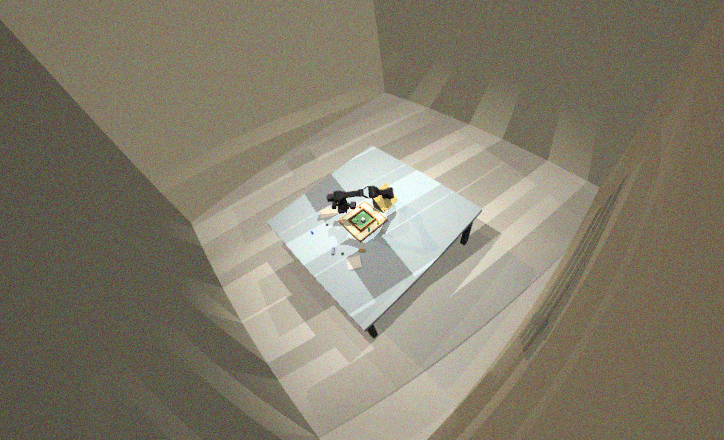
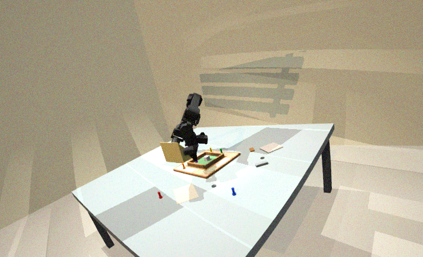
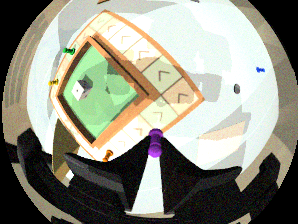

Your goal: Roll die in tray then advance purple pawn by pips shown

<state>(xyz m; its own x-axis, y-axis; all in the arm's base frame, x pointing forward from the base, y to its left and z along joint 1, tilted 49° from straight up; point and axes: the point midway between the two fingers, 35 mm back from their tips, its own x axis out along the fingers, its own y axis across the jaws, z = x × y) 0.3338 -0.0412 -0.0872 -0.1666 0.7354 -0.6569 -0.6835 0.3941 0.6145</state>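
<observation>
My gripper tip is 130 mm past the orange pawn and 50 mm above it. Round my gripper tip: white die 120 mm to the left, 70 mm behind, 50 mm below; green tray 110 mm to the left, 70 mm below, 60 mm behind; purple pawn 10 mm above.
</observation>
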